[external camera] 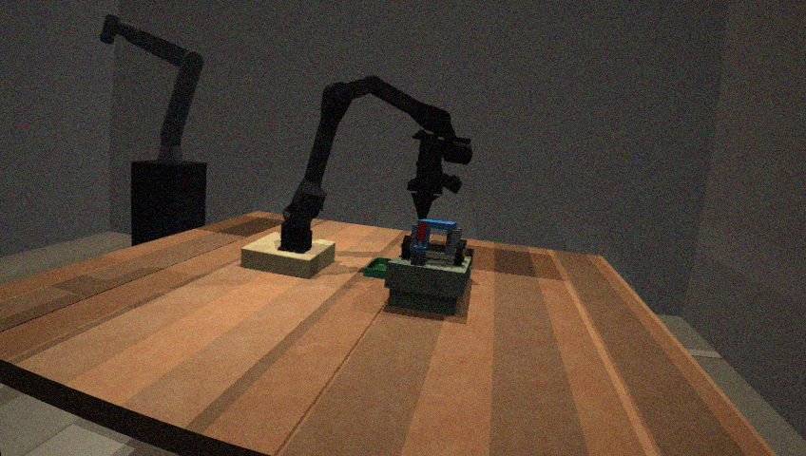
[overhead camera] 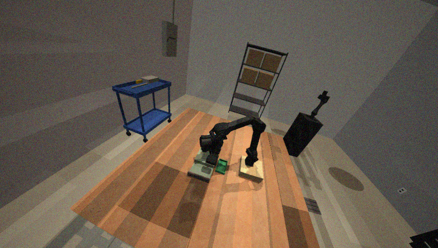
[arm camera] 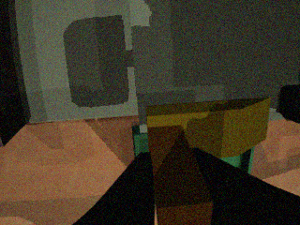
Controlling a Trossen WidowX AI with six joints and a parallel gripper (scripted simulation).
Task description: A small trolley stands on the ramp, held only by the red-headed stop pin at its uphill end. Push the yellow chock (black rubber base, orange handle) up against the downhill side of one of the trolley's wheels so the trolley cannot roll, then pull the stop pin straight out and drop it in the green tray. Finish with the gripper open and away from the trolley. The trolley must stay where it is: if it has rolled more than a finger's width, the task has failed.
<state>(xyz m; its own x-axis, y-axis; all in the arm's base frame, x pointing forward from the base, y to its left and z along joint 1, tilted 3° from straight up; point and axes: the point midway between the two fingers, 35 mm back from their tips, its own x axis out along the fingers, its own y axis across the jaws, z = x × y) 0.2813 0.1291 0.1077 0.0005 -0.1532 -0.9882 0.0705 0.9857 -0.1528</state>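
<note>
My gripper tip is 20 mm short of the red-headed stop pin and 250 mm to the left of it. From my gripper tip the other things lie so: green tray: 80 mm behind, 50 mm to the right, 130 mm below; blue trolley: 50 mm ahead, 150 mm to the right, 10 mm below; yellow chock: 20 mm to the right, 10 mm below.
</note>
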